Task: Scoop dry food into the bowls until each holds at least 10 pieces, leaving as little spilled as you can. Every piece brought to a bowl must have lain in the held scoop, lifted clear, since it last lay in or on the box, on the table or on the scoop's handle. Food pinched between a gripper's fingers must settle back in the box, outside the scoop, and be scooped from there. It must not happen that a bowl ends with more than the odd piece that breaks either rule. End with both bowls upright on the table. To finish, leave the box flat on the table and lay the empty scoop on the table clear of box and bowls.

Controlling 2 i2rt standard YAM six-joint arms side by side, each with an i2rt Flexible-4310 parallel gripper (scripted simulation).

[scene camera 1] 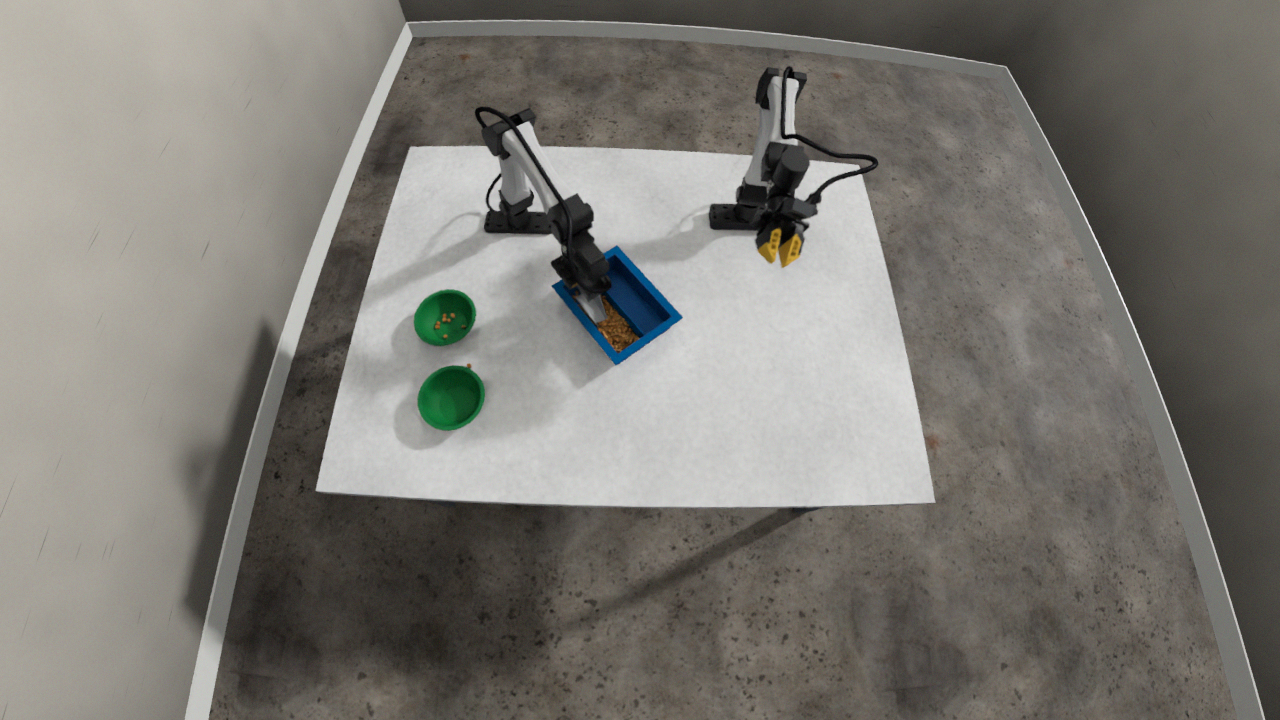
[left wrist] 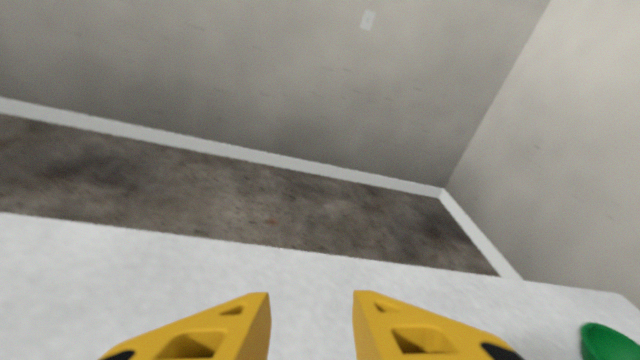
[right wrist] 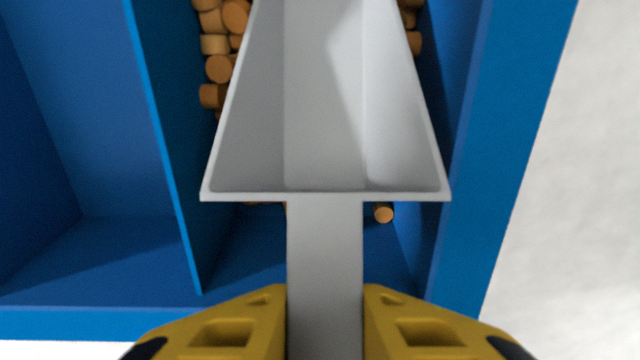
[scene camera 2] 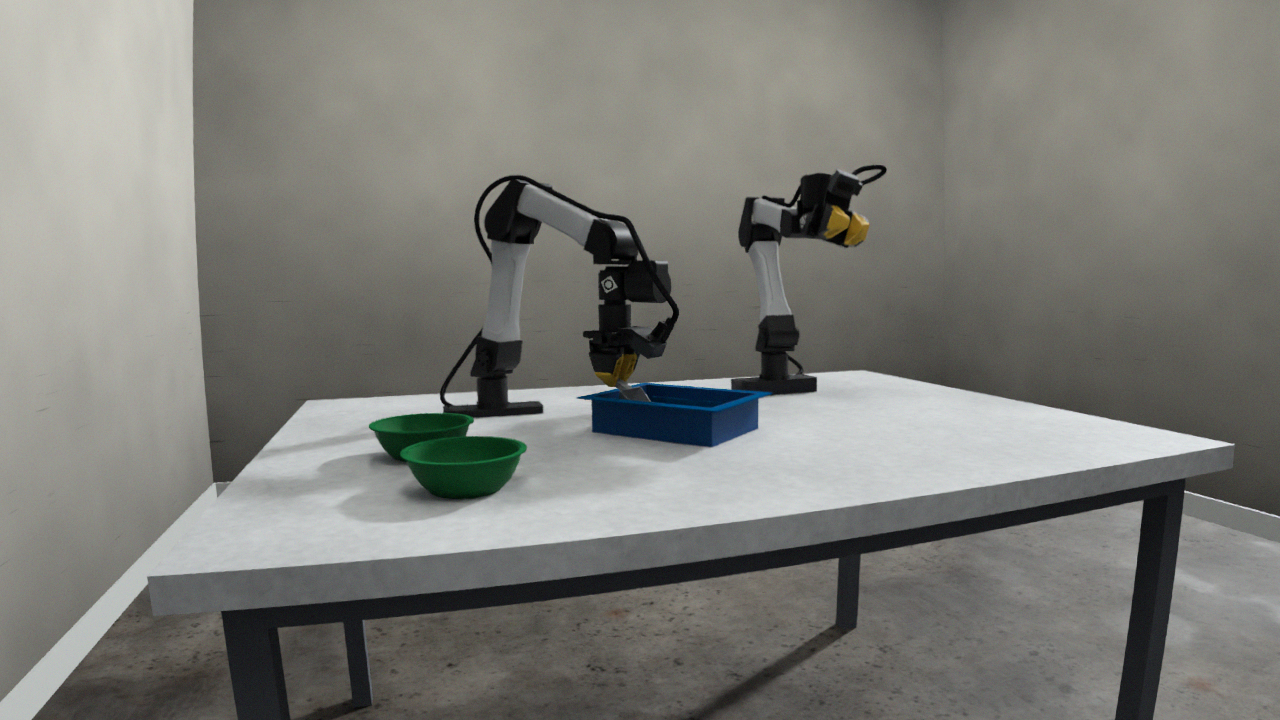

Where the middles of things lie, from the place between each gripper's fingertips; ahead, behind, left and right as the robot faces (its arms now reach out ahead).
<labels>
I see my right gripper [scene camera 2: 615, 386] 50 mm short of the blue box [scene camera 2: 657, 420], 90 mm to the right of it and 40 mm above it.
The blue box lies 90 mm behind my left hand [scene camera 1: 777, 265], 310 mm to the right of it and 310 mm below it.
</labels>
